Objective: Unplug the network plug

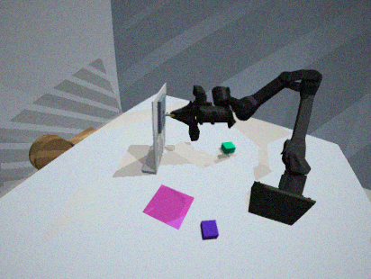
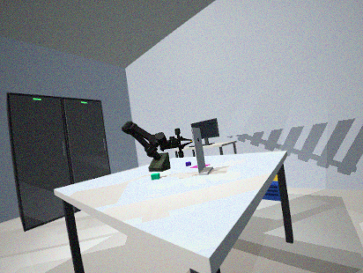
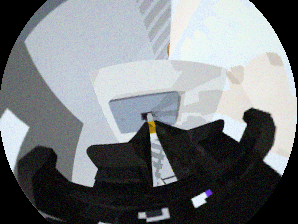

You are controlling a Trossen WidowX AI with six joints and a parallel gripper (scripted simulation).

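Right now the magenta marked square is 12 cm behind my gripper tip, 17 cm to the left of it and 20 cm below it. From my gripper tip the other things lie so: network plug: right at my gripper tip; grey upright panel: 4 cm ahead, 2 cm to the left, 8 cm below; green block: 17 cm behind, 20 cm to the right, 19 cm below.
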